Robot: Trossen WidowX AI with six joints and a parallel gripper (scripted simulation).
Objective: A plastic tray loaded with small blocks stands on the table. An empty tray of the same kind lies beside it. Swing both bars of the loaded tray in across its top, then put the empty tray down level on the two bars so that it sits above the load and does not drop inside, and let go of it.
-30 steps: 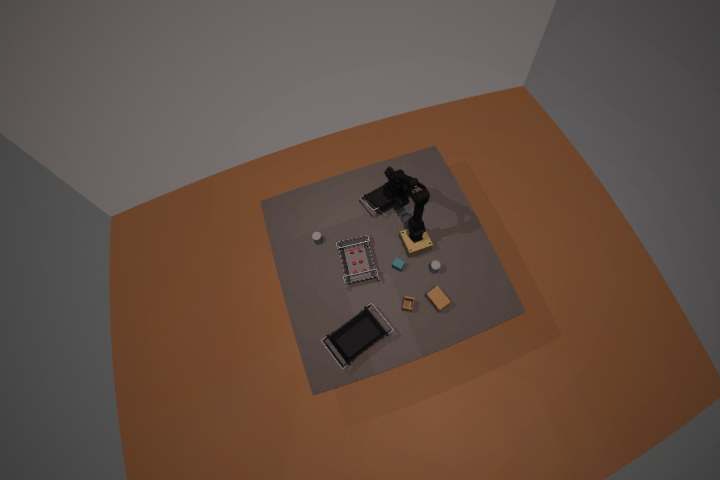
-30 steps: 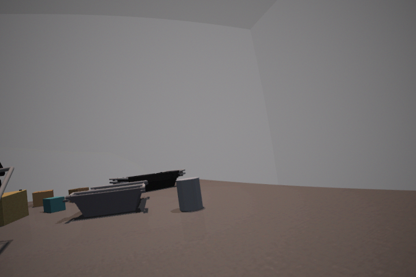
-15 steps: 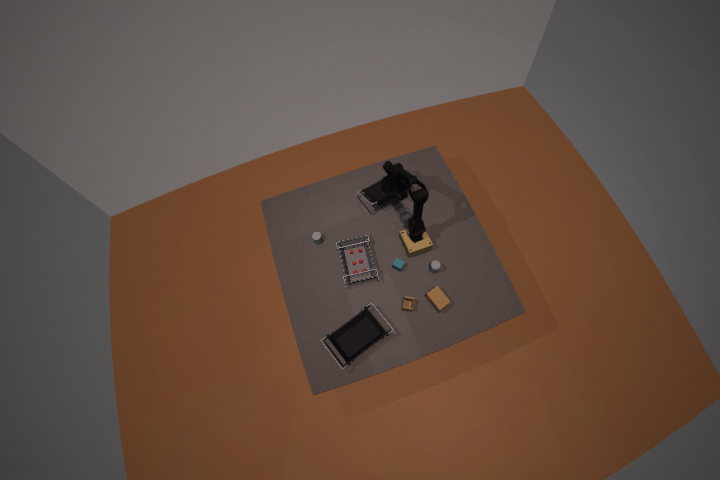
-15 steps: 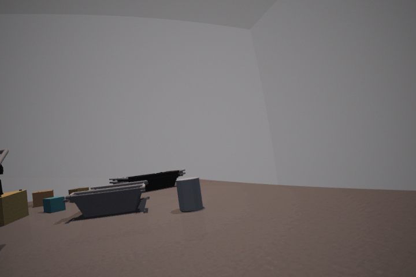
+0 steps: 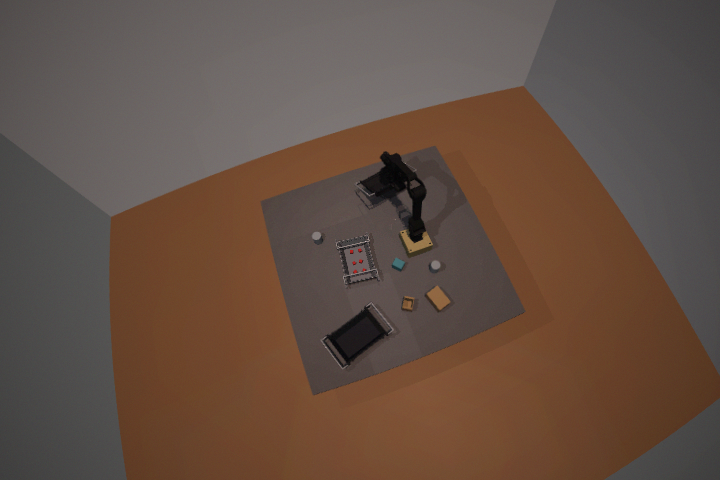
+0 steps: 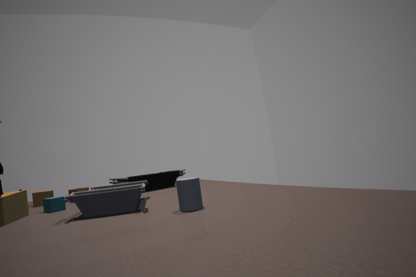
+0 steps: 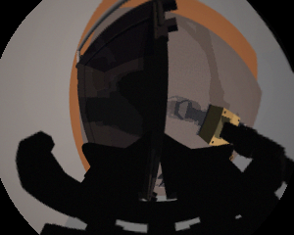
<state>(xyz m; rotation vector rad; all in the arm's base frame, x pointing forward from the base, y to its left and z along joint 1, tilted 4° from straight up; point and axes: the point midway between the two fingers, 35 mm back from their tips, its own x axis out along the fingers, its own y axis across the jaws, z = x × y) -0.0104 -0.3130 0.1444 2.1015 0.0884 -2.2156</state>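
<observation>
Now: the black tray 80 mm to the right of my gripper tip and 10 mm ahead of it. From my gripper tip the other things lie so: tan box (640 mm to the left, 250 mm ahead, 150 mm below); teal block (410 mm to the left, 180 mm ahead, 140 mm below); flat tan block (700 mm to the left, 140 mm below, 80 mm ahead).
</observation>
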